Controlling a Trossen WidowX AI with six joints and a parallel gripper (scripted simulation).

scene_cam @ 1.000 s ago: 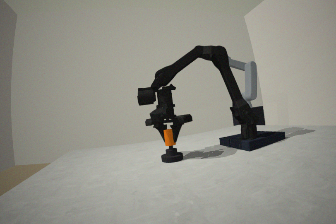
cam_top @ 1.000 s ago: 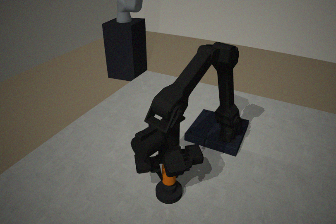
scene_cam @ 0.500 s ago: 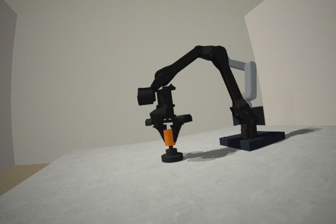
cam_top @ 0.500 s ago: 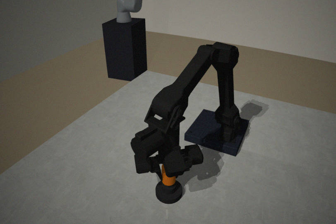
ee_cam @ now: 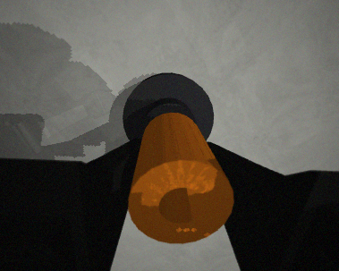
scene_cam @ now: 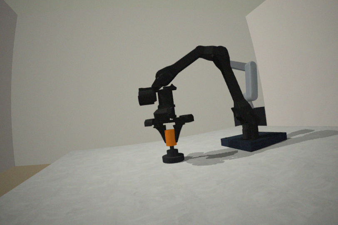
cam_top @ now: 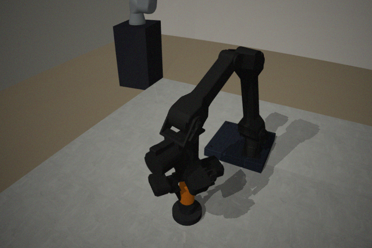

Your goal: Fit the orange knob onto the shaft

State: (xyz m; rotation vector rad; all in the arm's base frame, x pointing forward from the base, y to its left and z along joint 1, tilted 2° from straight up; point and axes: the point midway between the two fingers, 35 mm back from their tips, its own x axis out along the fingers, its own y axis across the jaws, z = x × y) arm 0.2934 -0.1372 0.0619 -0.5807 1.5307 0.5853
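Now: gripper tip 2 cm below the orange knob. The rest, counted from my gripper tip: dark round pedestal 4 cm below.
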